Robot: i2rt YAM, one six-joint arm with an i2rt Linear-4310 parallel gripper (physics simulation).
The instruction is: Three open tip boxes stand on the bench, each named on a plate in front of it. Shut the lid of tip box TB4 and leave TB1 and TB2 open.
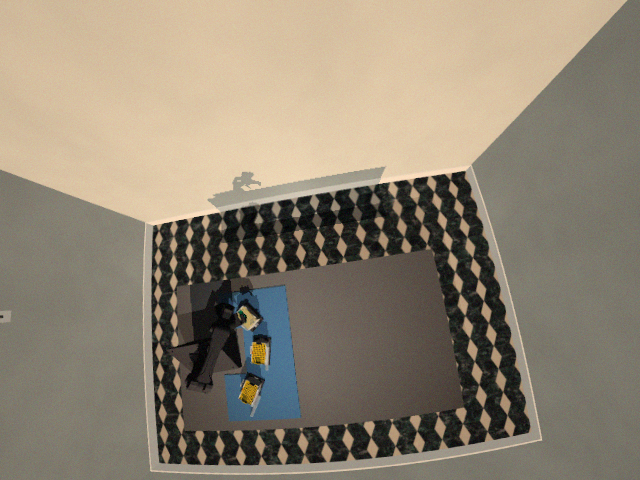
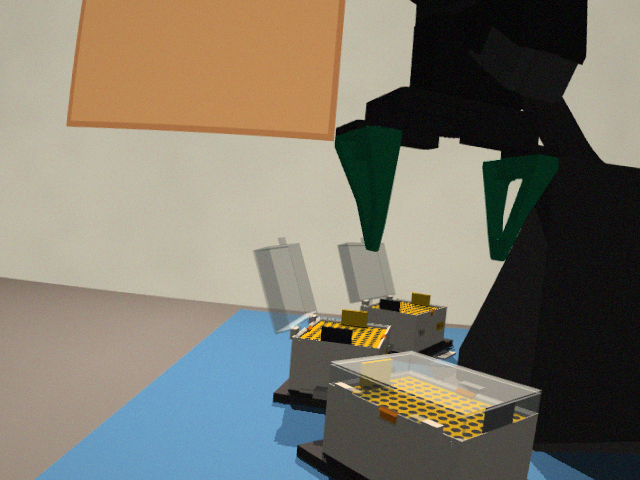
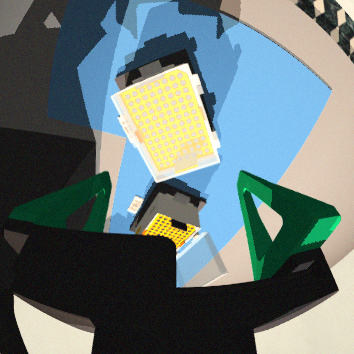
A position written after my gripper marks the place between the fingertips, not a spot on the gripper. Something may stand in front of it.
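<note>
A tip box [image 3: 179, 57] is in the scene, and so is my gripper [image 2: 438, 256]. You'd find the same gripper [image 3: 173, 177] there as well.
</note>
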